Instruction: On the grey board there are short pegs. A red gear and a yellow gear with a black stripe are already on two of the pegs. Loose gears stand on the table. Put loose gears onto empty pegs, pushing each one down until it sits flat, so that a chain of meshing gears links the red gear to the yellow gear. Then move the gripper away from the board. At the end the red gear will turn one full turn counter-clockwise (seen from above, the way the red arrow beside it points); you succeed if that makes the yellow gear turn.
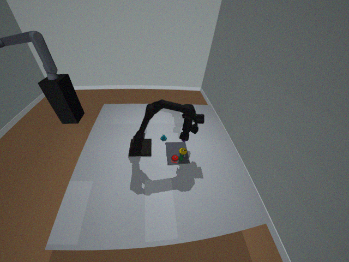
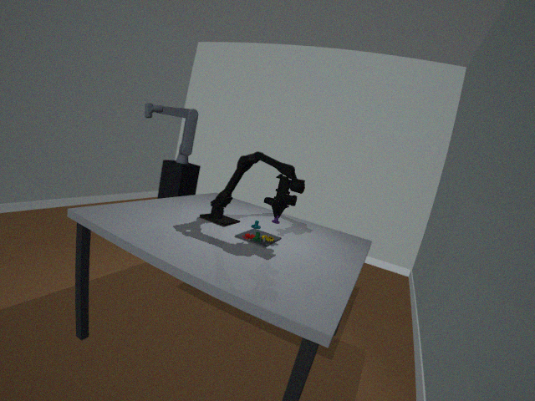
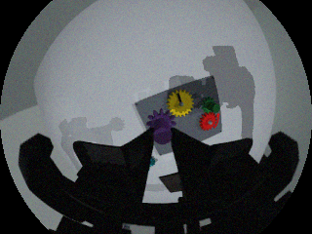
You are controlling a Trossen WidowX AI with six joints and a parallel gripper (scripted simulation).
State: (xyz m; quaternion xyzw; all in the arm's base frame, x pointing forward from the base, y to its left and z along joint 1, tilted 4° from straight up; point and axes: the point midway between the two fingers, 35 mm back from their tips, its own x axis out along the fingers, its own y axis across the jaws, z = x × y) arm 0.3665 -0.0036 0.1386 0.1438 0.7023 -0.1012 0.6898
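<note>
My gripper tip is now 3 cm past the green gear, 12 cm to the left of it and 10 cm above it. From my gripper tip the other things lie so: yellow gear 5 cm to the right, 10 cm below; red gear 7 cm behind, 11 cm to the right, 10 cm below; purple gear 1 cm below.
</note>
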